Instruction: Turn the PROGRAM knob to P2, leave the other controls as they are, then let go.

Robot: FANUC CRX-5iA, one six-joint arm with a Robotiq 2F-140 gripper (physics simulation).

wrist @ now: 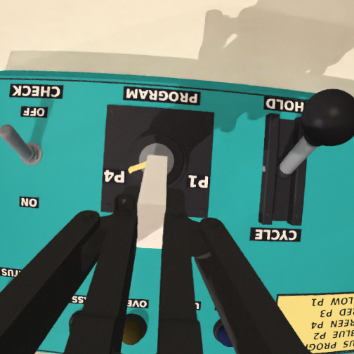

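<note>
The PROGRAM knob is round and dark with a grey cap, on a black square plate in the wrist view's upper middle. Its yellow pointer points towards the P4 label. The P1 label shows on the other side; P2 and P3 are hidden behind the fingers. My gripper is shut, its pale pads together with nothing between them. The fingertips overlap the knob's cap in the view; whether they touch it I cannot tell.
The CHECK toggle leans towards OFF at the left. The black-balled lever stands at the HOLD end of its slot at the right. An amber lamp and a blue lamp show between the gripper's links, beside a yellow label plate.
</note>
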